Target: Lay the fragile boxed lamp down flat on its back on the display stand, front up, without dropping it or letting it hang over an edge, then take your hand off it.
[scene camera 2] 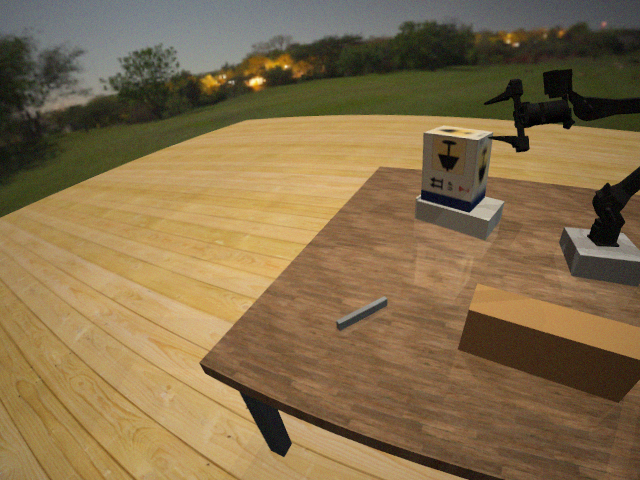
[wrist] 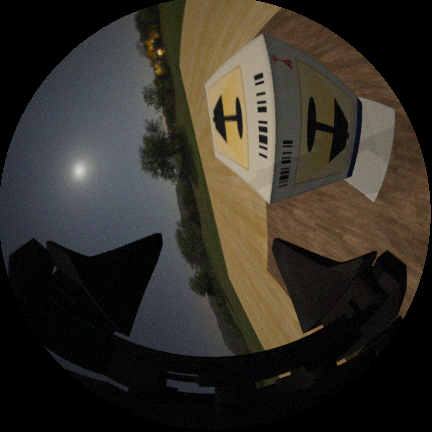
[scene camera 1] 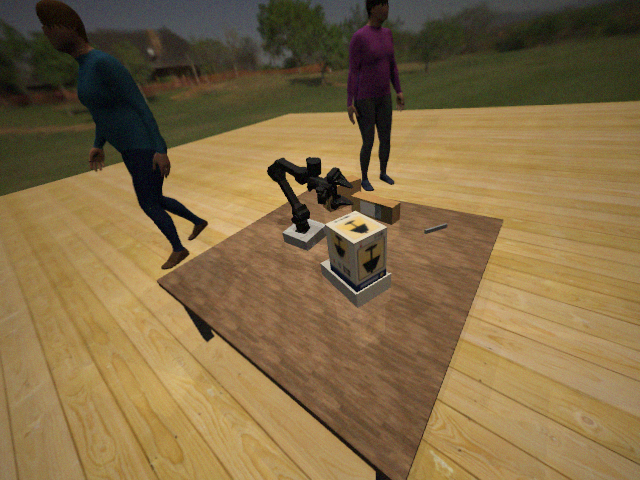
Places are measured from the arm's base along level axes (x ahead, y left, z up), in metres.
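Where they show: gripper, fingertip midpoint: [scene camera 2: 486,120] [wrist: 218,242] [scene camera 1: 352,196]; arm's base, link origin: [scene camera 2: 602,241] [scene camera 1: 302,229].
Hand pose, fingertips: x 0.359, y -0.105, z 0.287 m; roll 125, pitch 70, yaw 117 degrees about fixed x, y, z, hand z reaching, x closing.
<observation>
Things, the pixels of their top centre, and the offset from my fingertips. Level surfaces: height alone.
- long brown box, top centre: [scene camera 2: 556,319] [scene camera 1: 374,198] dz -0.243, dx -0.076, dy +0.475 m
- table, surface height: dz -0.352 m
- thin grey bar, top centre: [scene camera 2: 362,309] [scene camera 1: 436,226] dz -0.331, dx +0.283, dy +0.404 m
The boxed lamp [scene camera 1: 357,250] [scene camera 2: 448,167] [wrist: 312,120] is a white and yellow carton with lamp pictures and a dark blue band at its bottom. It stands upright on the display stand [scene camera 1: 373,293] [scene camera 2: 449,218] [wrist: 381,145], a low light grey block. My gripper [scene camera 1: 351,194] [scene camera 2: 488,120] [wrist: 218,242] is wide open and empty, one finger above the other. It is on the arm's side of the carton, around and above the height of its top. In the wrist view the carton lies beyond the fingertips, apart from them. The carton's underside is hidden.
A long brown box [scene camera 1: 382,207] [scene camera 2: 547,343] lies on the table [scene camera 1: 289,310] [scene camera 2: 310,361], with another brown box [scene camera 1: 354,182] behind it. A thin grey bar [scene camera 1: 435,227] [scene camera 2: 361,313] lies on the table. The arm's base stands on a grey block [scene camera 1: 295,238] [scene camera 2: 602,266]. Two people stand beyond the table.
</observation>
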